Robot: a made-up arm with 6 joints. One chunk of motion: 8 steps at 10 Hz.
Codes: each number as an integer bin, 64 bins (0 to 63) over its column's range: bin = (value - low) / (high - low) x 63, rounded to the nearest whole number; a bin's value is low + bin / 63 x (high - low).
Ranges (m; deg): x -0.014..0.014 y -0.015..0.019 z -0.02..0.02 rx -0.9..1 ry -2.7..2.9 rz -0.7..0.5
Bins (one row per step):
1: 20 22 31 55 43 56
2: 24 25 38 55 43 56
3: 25 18 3 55 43 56
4: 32 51 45 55 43 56
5: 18 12 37 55 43 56
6: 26 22 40 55 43 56
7: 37 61 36 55 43 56
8: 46 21 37 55 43 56
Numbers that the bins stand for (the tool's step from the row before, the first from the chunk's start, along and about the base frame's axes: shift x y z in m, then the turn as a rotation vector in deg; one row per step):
1: -0.00511 -0.00313 -0.00032 0.759 1.122 0.367
2: -0.00333 -0.00151 0.00413 0.759 1.122 0.367
3: -0.00289 -0.00529 -0.01810 0.759 1.122 0.367
4: 0.00022 0.01252 0.00857 0.759 1.122 0.367
5: -0.00600 -0.00852 0.00349 0.759 1.122 0.367
6: -0.00244 -0.00313 0.00540 0.759 1.122 0.367
7: 0.00244 0.01792 0.00286 0.759 1.122 0.367
8: 0.00644 -0.00367 0.00349 0.759 1.122 0.367

